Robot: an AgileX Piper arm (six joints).
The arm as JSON. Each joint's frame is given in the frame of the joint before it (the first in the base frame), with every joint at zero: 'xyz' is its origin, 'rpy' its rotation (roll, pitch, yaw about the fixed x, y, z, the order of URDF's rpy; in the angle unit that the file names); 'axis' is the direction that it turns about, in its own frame. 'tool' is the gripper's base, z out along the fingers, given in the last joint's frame.
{
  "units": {
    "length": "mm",
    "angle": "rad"
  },
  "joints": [
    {
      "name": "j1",
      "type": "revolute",
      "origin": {
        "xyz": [
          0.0,
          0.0,
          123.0
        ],
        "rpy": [
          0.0,
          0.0,
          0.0
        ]
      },
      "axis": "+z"
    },
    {
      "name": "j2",
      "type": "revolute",
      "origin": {
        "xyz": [
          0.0,
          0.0,
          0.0
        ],
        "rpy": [
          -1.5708,
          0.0,
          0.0
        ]
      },
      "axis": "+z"
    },
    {
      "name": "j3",
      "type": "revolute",
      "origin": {
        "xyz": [
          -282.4,
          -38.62,
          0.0
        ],
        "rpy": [
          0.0,
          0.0,
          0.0
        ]
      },
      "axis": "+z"
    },
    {
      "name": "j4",
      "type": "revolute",
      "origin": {
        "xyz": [
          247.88,
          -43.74,
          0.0
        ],
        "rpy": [
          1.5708,
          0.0,
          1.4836
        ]
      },
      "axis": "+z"
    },
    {
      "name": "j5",
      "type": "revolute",
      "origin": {
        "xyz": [
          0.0,
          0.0,
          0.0
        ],
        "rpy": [
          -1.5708,
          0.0,
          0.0
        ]
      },
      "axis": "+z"
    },
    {
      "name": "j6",
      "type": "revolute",
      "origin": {
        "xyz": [
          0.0,
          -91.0,
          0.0
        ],
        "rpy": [
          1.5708,
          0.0,
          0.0
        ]
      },
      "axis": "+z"
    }
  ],
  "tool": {
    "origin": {
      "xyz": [
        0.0,
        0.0,
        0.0
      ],
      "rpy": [
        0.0,
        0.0,
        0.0
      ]
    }
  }
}
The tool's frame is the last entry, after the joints.
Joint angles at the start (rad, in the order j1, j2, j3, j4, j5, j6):
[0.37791, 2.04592, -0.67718, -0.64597, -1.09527, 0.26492]
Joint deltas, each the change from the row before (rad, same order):
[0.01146, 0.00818, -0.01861, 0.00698, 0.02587, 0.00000]
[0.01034, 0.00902, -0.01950, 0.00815, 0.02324, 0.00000]
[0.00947, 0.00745, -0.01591, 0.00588, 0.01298, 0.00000]
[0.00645, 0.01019, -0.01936, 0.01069, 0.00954, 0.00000]
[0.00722, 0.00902, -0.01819, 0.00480, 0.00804, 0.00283]
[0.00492, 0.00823, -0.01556, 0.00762, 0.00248, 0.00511]
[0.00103, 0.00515, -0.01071, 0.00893, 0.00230, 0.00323]
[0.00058, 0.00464, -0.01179, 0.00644, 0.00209, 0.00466]
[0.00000, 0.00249, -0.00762, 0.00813, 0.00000, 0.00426]
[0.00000, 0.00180, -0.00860, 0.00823, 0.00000, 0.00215]
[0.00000, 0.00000, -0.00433, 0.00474, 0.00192, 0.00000]
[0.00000, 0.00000, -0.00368, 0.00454, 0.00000, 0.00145]
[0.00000, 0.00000, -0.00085, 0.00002, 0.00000, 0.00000]
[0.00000, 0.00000, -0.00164, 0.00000, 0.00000, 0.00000]
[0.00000, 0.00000, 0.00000, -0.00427, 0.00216, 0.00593]
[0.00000, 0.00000, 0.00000, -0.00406, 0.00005, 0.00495]
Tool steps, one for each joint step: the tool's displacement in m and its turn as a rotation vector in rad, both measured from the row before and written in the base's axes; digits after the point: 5 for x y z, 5 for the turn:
[0.00279, 0.00403, -0.00174, -0.01573, 0.00474, 0.00028]
[0.00316, 0.00386, -0.00161, -0.01304, 0.00349, -0.00157]
[0.00228, 0.00370, -0.00082, -0.00580, -0.00026, 0.00152]
[0.00381, 0.00308, -0.00079, -0.00114, -0.00203, -0.00545]
[0.00299, 0.00353, -0.00054, 0.00008, -0.00128, 0.00042]
[0.00295, 0.00265, -0.00022, 0.00615, -0.00031, -0.00409]
[0.00270, 0.00094, 0.00004, 0.00500, -0.00004, -0.00865]
[0.00287, 0.00103, 0.00041, 0.00595, -0.00082, -0.00706]
[0.00218, 0.00042, 0.00063, 0.00720, -0.00017, -0.00868]
[0.00241, 0.00052, 0.00108, 0.00676, -0.00330, -0.00821]
[0.00127, 0.00019, 0.00073, 0.00182, -0.00215, -0.00479]
[0.00111, 0.00018, 0.00077, 0.00391, -0.00154, -0.00457]
[0.00019, 0.00009, 0.00016, 0.00036, -0.00077, -0.00002]
[0.00037, 0.00017, 0.00031, 0.00068, -0.00149, 0.00000]
[-0.00026, 0.00012, -0.00025, 0.00036, 0.00511, 0.00216]
[-0.00025, 0.00017, -0.00007, 0.00153, 0.00321, 0.00260]

